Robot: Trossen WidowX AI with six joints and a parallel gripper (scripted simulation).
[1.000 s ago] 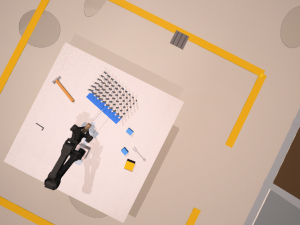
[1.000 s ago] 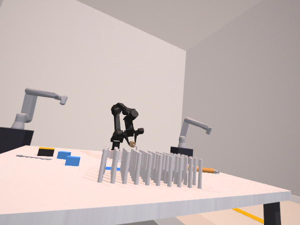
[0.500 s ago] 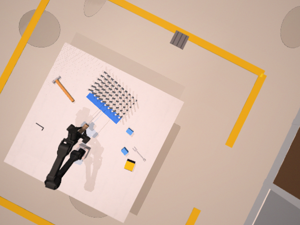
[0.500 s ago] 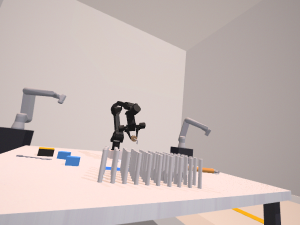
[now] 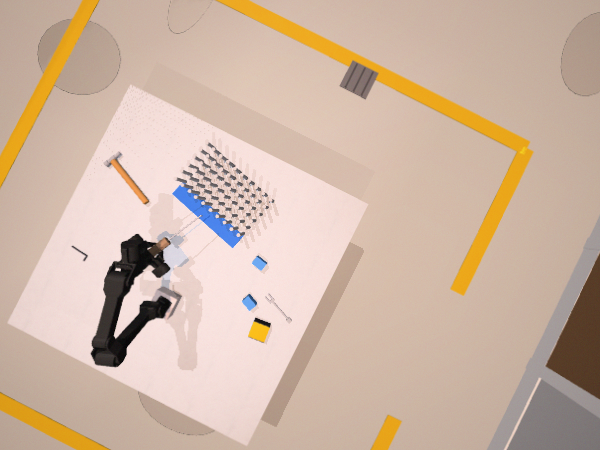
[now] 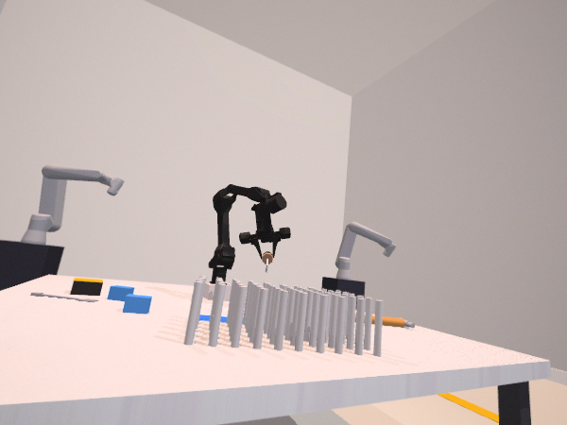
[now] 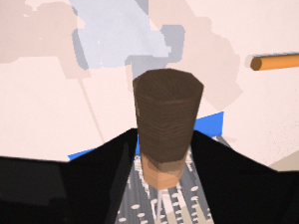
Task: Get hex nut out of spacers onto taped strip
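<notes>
Right now the screwdriver is 10 cm ahead of my gripper tip, 3 cm to the right of it and 2 cm below it. Also, from my gripper tip: blue taped strip: 19 cm ahead, 18 cm below, 4 cm to the right; then black hex key: 35 cm to the left, 31 cm behind, 18 cm below; then grey wrench: 58 cm to the right, 18 cm below, 1 cm ahead.
</notes>
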